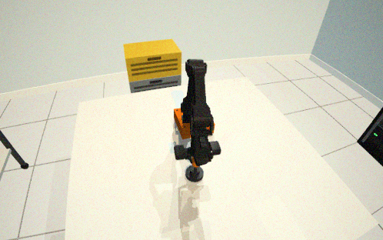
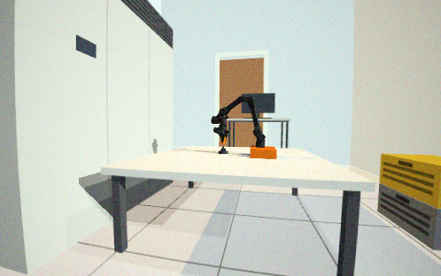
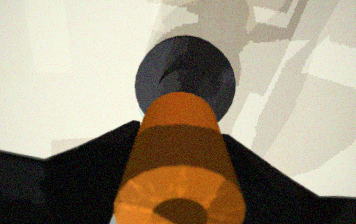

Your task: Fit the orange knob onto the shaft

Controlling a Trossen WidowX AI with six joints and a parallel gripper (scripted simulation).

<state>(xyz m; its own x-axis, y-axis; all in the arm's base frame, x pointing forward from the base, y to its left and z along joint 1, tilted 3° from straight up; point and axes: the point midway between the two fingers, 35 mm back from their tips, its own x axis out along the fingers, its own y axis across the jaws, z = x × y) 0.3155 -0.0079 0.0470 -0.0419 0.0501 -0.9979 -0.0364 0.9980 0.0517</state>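
The round pedestal is 60 mm below my gripper tip. Also, from my gripper tip: orange knob (20 mm above).
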